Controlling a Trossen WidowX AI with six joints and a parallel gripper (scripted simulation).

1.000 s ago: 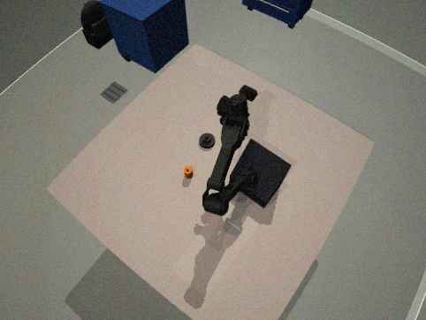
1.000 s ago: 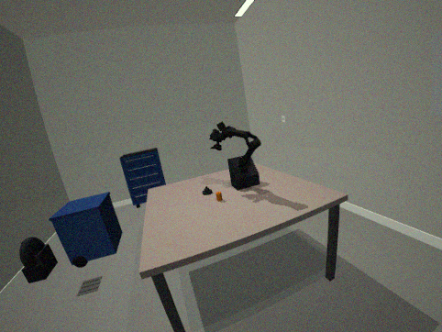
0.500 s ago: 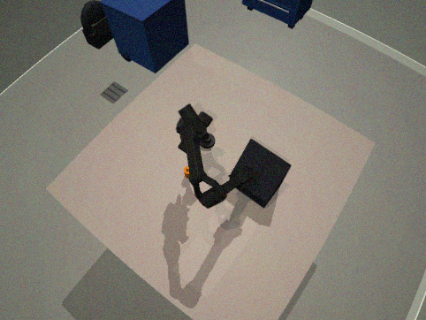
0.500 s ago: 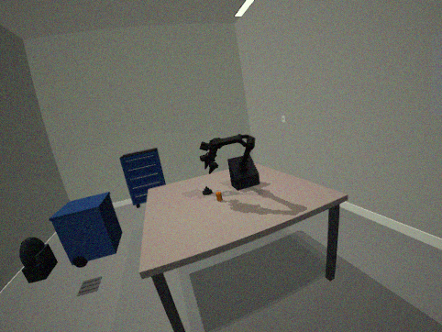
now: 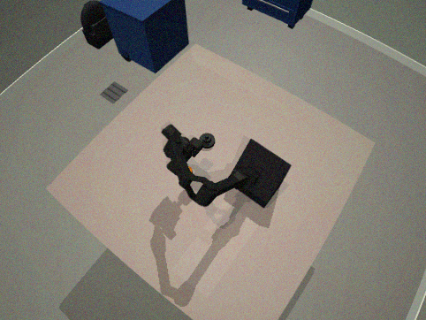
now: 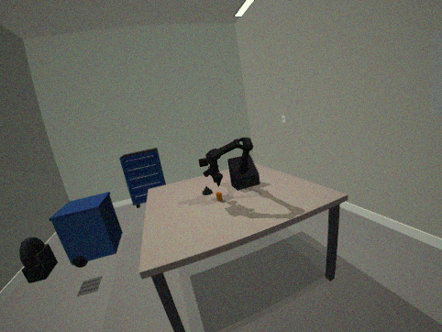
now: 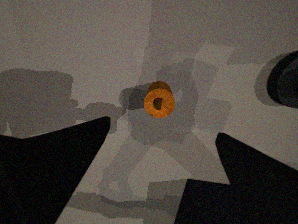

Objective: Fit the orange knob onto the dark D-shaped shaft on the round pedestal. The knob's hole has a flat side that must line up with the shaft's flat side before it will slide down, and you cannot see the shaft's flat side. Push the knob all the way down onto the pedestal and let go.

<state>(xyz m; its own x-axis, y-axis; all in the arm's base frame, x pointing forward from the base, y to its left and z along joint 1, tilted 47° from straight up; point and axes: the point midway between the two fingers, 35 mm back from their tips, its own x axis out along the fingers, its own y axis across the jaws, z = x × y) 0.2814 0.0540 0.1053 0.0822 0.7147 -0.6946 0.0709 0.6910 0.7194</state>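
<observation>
Now: gripper tip 10 cm above the orange knob. Also, from my gripper tip: round pedestal 3 cm ahead, 21 cm to the right, 10 cm below.
</observation>
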